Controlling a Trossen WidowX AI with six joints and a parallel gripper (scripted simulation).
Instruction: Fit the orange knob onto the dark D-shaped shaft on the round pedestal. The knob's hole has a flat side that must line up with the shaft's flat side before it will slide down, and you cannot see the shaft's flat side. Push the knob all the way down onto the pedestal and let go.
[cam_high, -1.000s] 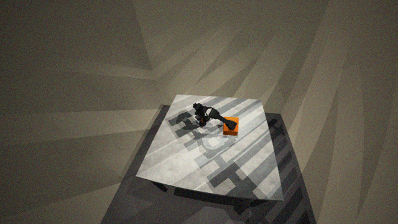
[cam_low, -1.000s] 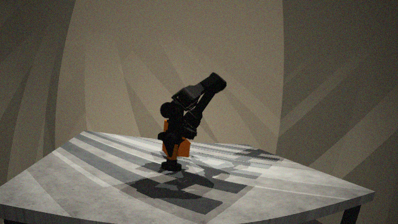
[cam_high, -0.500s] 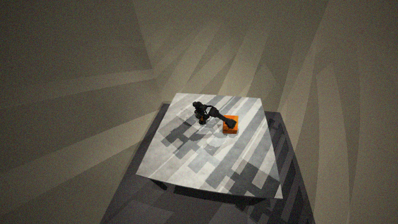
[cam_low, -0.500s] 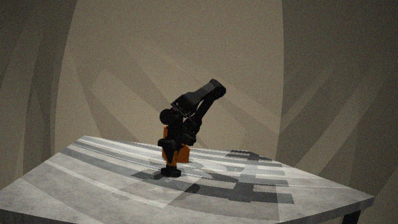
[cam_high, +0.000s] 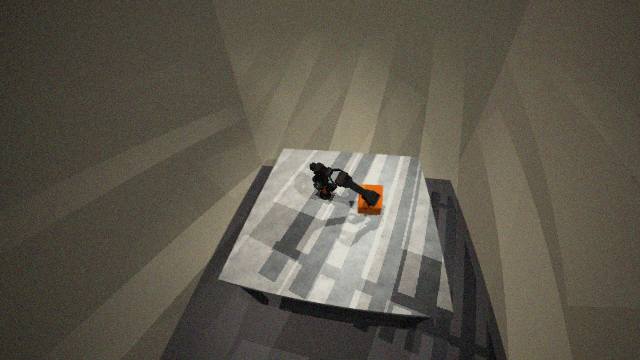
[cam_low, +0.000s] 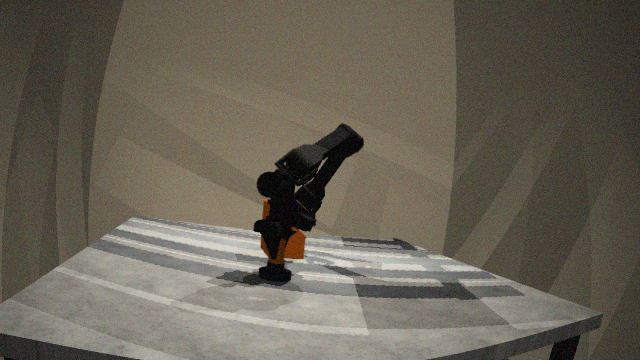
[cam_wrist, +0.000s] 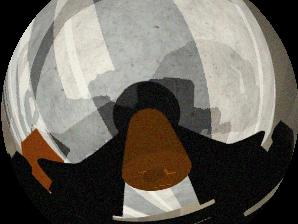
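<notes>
My gripper tip is now 20 mm below the orange knob. The rest, counted from my gripper tip: dark round pedestal: 20 mm below.
</notes>
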